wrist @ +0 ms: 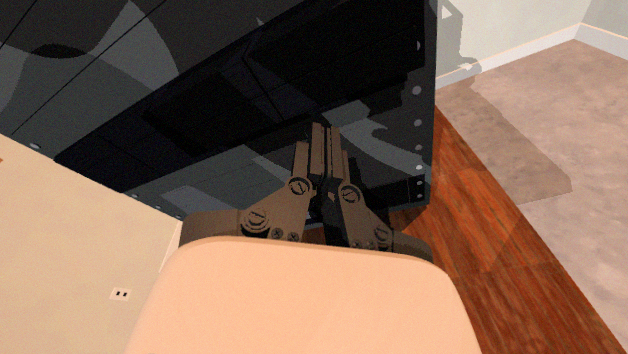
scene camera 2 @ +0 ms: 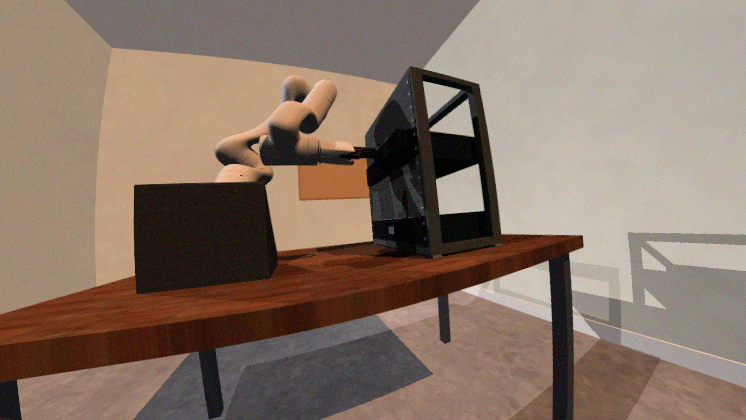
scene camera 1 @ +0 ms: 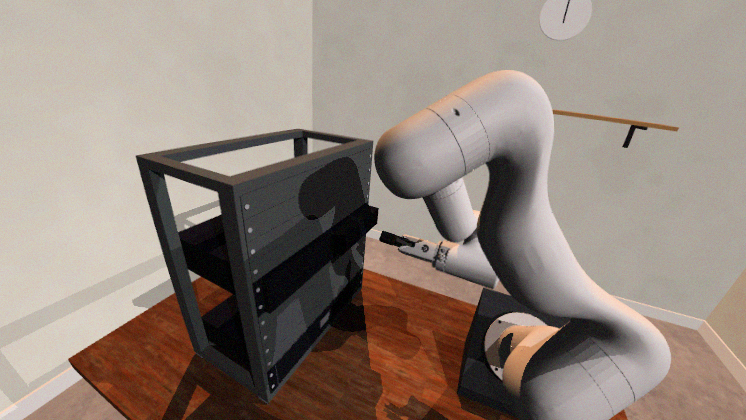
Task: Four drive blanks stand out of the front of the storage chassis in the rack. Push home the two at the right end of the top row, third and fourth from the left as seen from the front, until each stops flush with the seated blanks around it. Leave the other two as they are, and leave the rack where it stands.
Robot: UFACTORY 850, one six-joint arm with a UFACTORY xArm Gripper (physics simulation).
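Note:
The storage chassis [scene camera 1: 313,266] [scene camera 2: 396,148] [wrist: 100,152] is a near-black band across the front of the dark grey rack [scene camera 1: 232,234] [scene camera 2: 427,156] [wrist: 427,107]. At its right end, seen from the front, a dark block [scene camera 1: 372,216] sticks out past the rack's edge in scene camera 1. In the wrist view a seam slants across the band; deep shadow hides how far each drive blank stands out and which are flush. My gripper [scene camera 1: 382,236] [scene camera 2: 373,152] [wrist: 319,142] is shut and empty. Its tips point at the rack front, by the chassis's lower edge in the wrist view; contact cannot be told.
The rack stands upright on the wooden table [scene camera 1: 292,386] [scene camera 2: 334,292] [wrist: 500,300]. Below the chassis are grey front panels and a second black unit [scene camera 2: 401,232] at the bottom. My arm's dark base block [scene camera 1: 472,365] [scene camera 2: 200,237] stands in front of the rack.

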